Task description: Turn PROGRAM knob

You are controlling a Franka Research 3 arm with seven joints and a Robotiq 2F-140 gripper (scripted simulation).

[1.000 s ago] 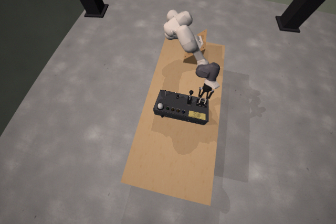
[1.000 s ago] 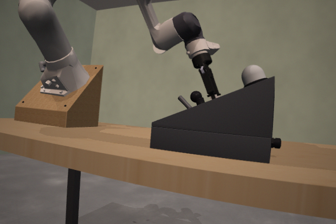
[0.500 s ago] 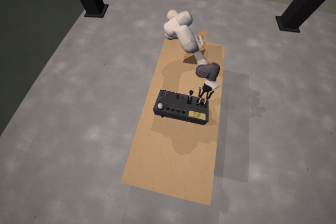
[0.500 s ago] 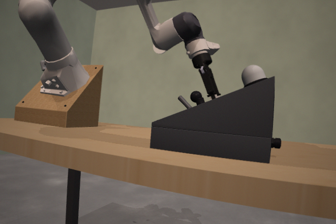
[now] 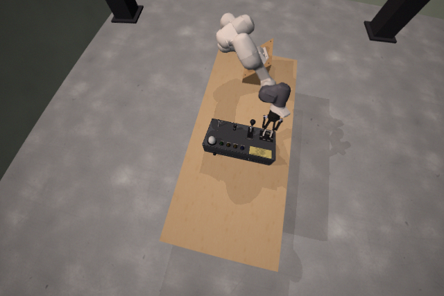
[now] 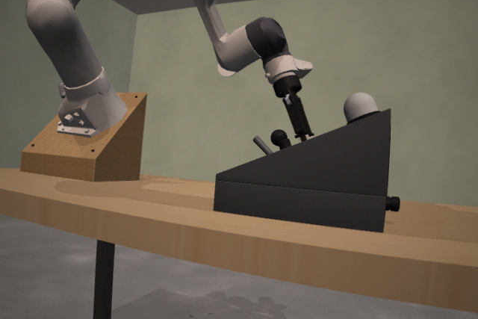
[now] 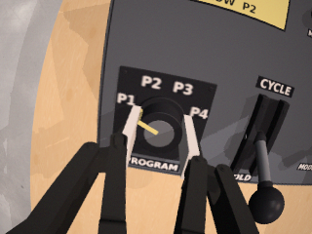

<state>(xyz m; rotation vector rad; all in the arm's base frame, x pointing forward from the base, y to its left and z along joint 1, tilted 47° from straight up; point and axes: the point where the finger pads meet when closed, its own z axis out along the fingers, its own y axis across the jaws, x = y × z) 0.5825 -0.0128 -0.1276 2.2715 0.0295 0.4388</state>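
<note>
Right now my hand is 120 mm to the left of the black ball lever, 30 mm past it and 10 mm above it. The rest, counted from my hand: dark sloped console: 180 mm to the right, 40 mm below, 20 mm ahead; then mode button: 240 mm to the right, 20 mm below, 20 mm behind; then check toggle: 360 mm to the right, 40 mm behind, 20 mm below.
</note>
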